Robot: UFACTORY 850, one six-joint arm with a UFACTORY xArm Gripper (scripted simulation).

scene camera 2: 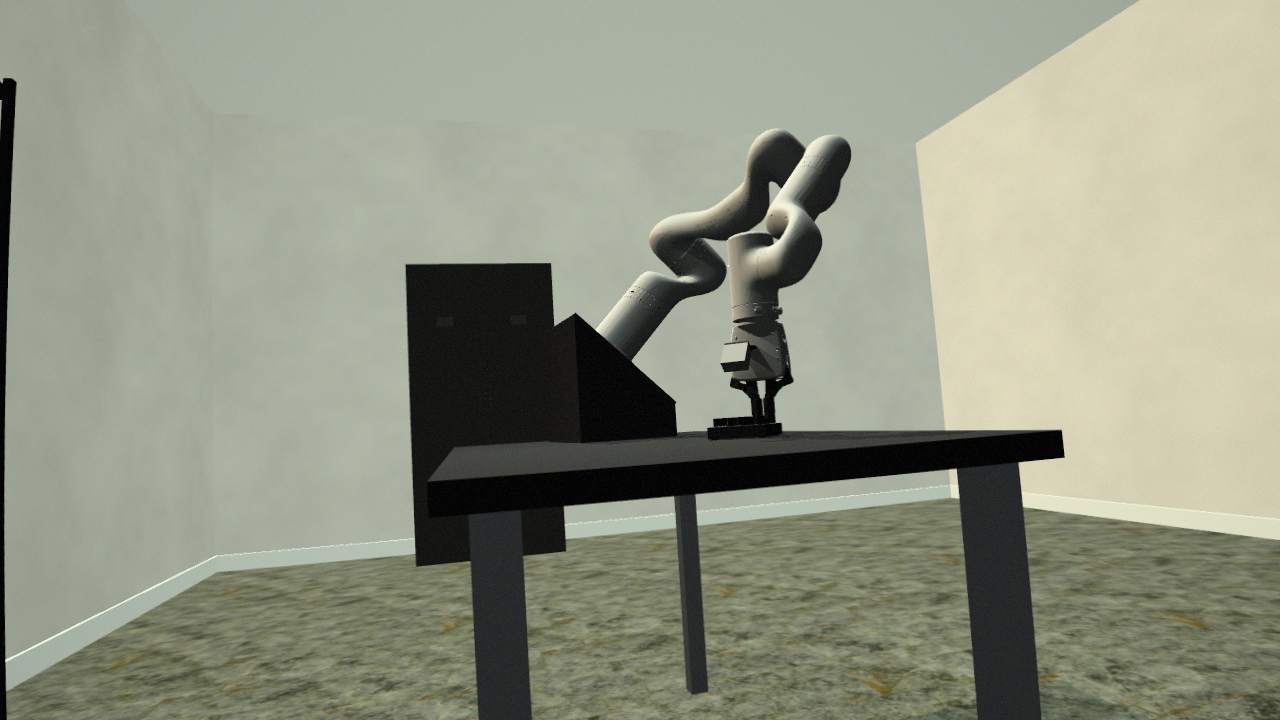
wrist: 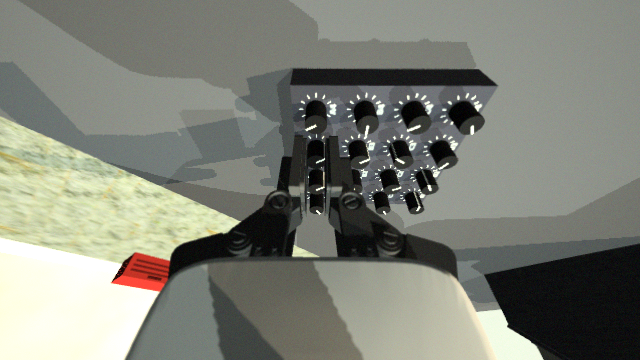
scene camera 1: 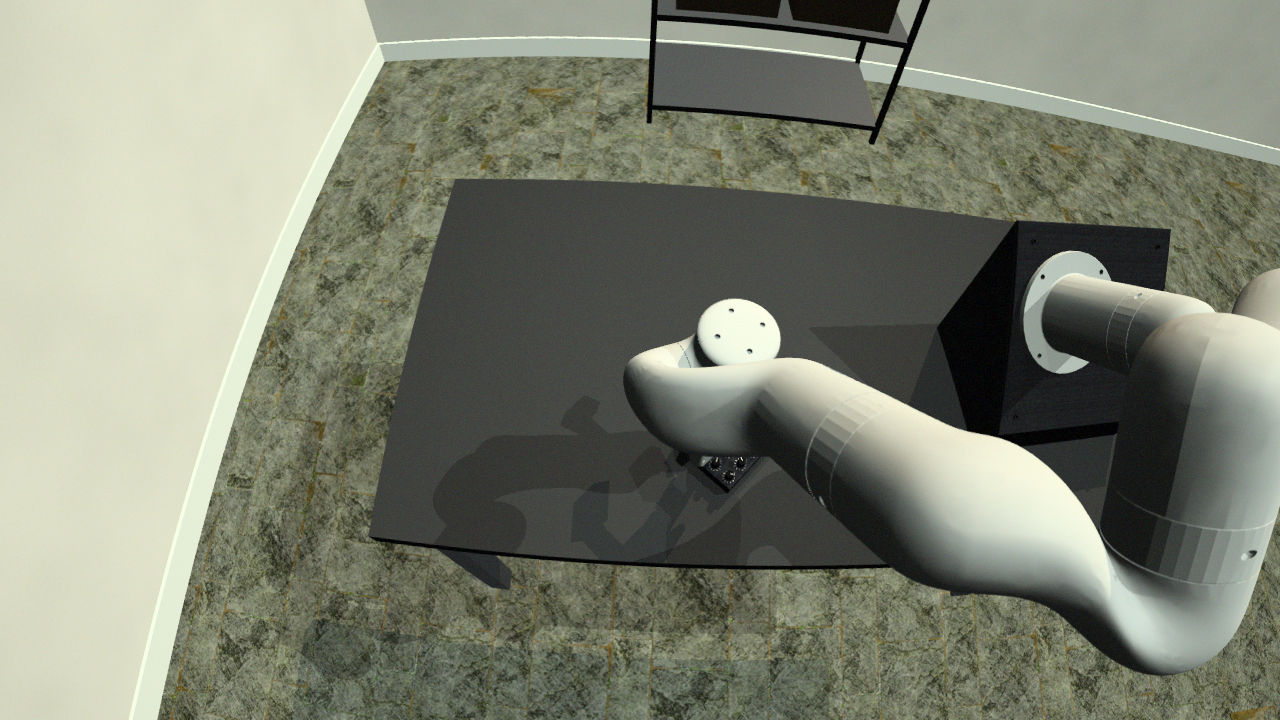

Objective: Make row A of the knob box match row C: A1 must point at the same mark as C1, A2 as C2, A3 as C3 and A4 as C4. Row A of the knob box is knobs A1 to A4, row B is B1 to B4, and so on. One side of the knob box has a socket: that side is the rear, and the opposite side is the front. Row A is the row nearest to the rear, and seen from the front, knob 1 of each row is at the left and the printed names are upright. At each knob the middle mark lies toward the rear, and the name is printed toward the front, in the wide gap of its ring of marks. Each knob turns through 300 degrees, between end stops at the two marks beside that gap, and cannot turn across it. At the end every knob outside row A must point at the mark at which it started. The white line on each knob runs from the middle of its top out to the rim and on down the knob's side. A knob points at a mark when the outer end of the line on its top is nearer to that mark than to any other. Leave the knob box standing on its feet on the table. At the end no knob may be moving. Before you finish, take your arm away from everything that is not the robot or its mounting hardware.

Path:
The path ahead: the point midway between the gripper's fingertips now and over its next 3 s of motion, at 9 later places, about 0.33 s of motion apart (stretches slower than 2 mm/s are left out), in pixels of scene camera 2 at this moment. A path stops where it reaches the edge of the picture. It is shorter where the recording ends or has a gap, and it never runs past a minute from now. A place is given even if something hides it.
The gripper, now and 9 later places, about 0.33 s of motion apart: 764,420; 763,416; 762,405; 762,400; 762,399; 762,397; 762,395; 761,393; 761,391; 761,389

